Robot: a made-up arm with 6 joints. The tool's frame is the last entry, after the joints. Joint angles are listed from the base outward.
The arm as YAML. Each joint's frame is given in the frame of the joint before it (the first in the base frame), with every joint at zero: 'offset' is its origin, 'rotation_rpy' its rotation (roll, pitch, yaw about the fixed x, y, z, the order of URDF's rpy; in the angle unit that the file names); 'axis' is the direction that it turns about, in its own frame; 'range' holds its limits. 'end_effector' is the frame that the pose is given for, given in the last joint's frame.
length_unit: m
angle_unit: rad
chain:
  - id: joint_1
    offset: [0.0, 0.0, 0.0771]
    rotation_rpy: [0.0, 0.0, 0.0]
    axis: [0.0, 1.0, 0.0]
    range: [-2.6, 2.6]
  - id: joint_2
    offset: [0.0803, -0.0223, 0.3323]
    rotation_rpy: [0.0, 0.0, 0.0]
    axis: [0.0, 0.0, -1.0]
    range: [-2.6, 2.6]
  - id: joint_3
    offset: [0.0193, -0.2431, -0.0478]
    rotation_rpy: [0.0, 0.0, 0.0]
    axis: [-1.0, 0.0, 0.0]
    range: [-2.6, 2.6]
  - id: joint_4
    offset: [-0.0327, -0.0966, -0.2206]
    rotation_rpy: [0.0, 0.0, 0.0]
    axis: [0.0, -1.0, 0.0]
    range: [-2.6, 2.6]
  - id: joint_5
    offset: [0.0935, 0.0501, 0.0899]
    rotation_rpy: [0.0, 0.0, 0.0]
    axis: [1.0, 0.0, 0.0]
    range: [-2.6, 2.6]
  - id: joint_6
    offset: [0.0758, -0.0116, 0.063]
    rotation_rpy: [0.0, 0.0, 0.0]
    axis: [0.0, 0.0, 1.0]
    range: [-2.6, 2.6]
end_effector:
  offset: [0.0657, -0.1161, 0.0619]
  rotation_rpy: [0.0, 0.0, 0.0]
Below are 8 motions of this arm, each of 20 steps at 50 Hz.
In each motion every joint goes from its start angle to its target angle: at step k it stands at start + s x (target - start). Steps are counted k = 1, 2, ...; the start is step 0. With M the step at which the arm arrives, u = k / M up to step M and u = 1 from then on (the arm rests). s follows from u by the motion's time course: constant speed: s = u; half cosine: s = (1 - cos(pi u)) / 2; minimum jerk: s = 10 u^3 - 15 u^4 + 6 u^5.
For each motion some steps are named. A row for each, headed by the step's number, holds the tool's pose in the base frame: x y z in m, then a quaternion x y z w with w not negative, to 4 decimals.
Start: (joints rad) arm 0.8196 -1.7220 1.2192 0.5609 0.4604 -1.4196
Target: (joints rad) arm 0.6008 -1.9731 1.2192 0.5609 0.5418 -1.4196
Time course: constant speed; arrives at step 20
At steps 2, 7, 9, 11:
2: 0.6226 -0.0025 0.0720 0.3094 0.0070 0.2492 0.9177
7: 0.6225 0.0220 0.1061 0.3208 -0.0070 0.2815 0.9043
9: 0.6216 0.0319 0.1200 0.3247 -0.0125 0.2947 0.8986
11: 0.6202 0.0418 0.1341 0.3282 -0.0178 0.3080 0.8928

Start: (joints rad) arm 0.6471 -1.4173 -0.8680 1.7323 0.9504 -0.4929
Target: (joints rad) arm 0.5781 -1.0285 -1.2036 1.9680 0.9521 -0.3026
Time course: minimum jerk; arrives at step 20
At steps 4, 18, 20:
4: 0.3650 -0.1690 -0.1113 0.9337 0.0686 -0.1071 0.3347
18: 0.2339 -0.2764 -0.0171 0.8567 -0.2509 -0.2580 0.3696
20: 0.2325 -0.2770 -0.0161 0.8554 -0.2538 -0.2592 0.3697

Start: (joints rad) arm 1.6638 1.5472 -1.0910 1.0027 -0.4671 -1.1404
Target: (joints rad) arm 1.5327 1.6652 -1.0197 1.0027 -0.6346 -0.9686
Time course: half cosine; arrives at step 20
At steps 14, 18, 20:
14: 0.2175 0.1783 0.2819 -0.5899 -0.3550 -0.7052 0.1693
18: 0.2188 0.1843 0.2854 -0.6039 -0.3499 -0.6976 0.1619
20: 0.2190 0.1851 0.2858 -0.6058 -0.3491 -0.6966 0.1609

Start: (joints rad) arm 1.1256 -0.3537 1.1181 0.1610 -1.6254 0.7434
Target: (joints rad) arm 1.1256 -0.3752 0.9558 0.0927 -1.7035 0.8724
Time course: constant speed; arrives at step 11
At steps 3, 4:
3: 0.3482 -0.1631 -0.2156 -0.7681 0.2146 0.5973 0.0850
4: 0.3474 -0.1637 -0.2190 -0.7646 0.2224 0.5992 0.0830

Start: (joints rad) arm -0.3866 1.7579 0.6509 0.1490 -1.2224 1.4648
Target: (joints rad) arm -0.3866 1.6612 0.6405 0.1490 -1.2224 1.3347
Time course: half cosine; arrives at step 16
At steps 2, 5, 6, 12, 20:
2: -0.2387 -0.2379 0.1593 -0.0208 0.6786 -0.1136 0.7254
5: -0.2353 -0.2437 0.1639 -0.0369 0.6769 -0.1187 0.7255
6: -0.2336 -0.2463 0.1661 -0.0445 0.6760 -0.1211 0.7255
12: -0.2227 -0.2621 0.1802 -0.0917 0.6686 -0.1364 0.7253
20: -0.2197 -0.2660 0.1841 -0.1043 0.6661 -0.1404 0.7251

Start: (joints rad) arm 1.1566 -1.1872 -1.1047 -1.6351 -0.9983 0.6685
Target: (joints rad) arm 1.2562 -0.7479 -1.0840 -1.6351 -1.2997 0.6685
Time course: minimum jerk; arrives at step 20
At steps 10, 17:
10: 0.0662 0.2515 0.1306 -0.4839 -0.2488 -0.8182 0.1861
17: 0.0910 0.2611 0.0861 -0.4940 -0.2594 -0.8238 0.1002

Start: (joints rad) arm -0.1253 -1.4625 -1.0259 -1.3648 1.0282 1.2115
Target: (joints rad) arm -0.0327 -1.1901 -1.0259 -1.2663 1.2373 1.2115
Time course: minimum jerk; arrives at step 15
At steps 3, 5, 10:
3: 0.0268 0.1945 -0.0132 0.5656 0.6952 0.4204 0.1417
5: 0.0380 0.1971 -0.0128 0.5944 0.6781 0.4050 0.1511
10: 0.0801 0.2004 -0.0138 0.6971 0.6061 0.3369 0.1823

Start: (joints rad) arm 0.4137 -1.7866 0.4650 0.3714 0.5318 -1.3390
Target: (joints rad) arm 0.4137 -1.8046 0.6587 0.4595 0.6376 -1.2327
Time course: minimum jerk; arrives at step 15
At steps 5, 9, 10, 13, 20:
5: 0.6063 0.0763 0.1686 0.2308 0.2115 0.2839 0.9063
9: 0.6155 0.0831 0.1824 0.2496 0.1837 0.3295 0.8919
10: 0.6173 0.0847 0.1858 0.2534 0.1772 0.3400 0.8881
13: 0.6203 0.0876 0.1920 0.2598 0.1657 0.3588 0.8811
20: 0.6206 0.0879 0.1927 0.2604 0.1646 0.3608 0.8803

